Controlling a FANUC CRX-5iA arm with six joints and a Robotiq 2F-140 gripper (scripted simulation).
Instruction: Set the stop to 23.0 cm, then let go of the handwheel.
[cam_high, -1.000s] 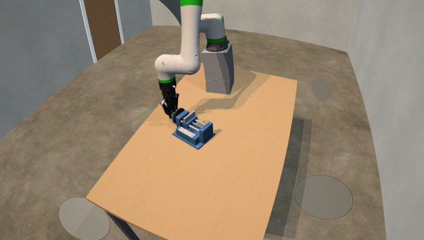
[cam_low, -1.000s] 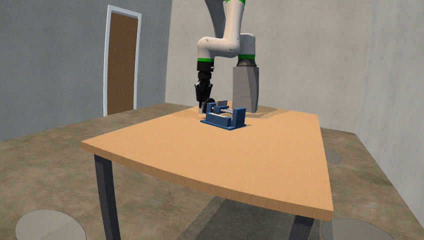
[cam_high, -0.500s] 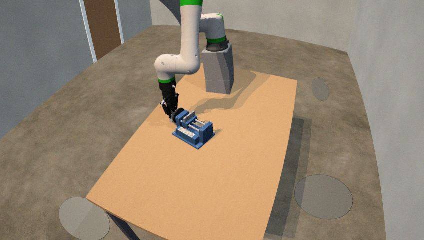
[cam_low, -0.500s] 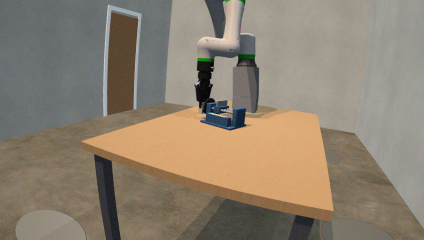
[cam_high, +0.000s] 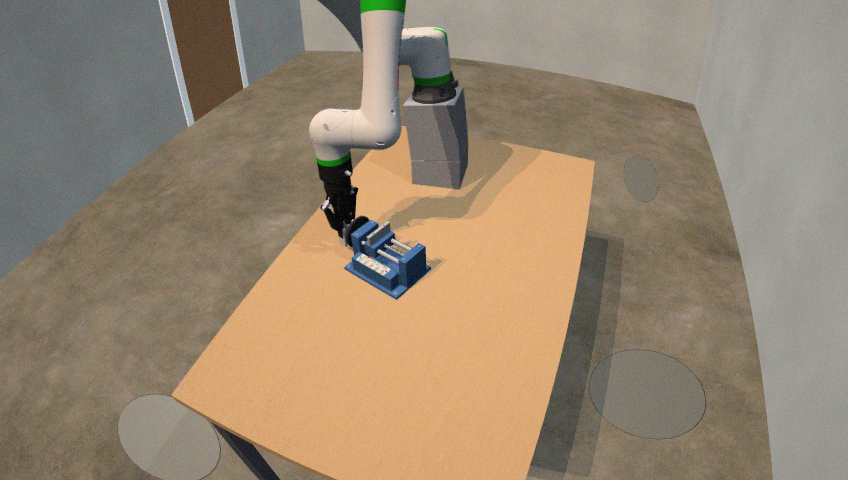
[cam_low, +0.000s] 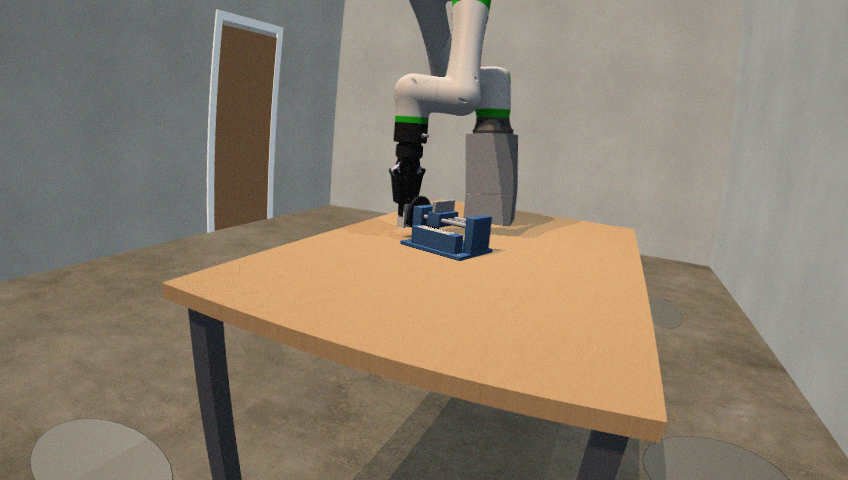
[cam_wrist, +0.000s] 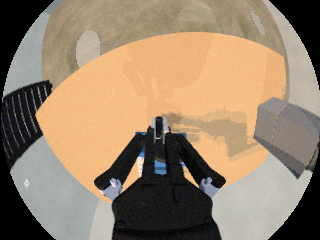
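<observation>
Right now my hand is 2 cm to the right of the black handwheel and 1 cm above it. The rest, counted from my hand: grey stop plate: 12 cm to the left, 3 cm ahead, 3 cm above.
</observation>
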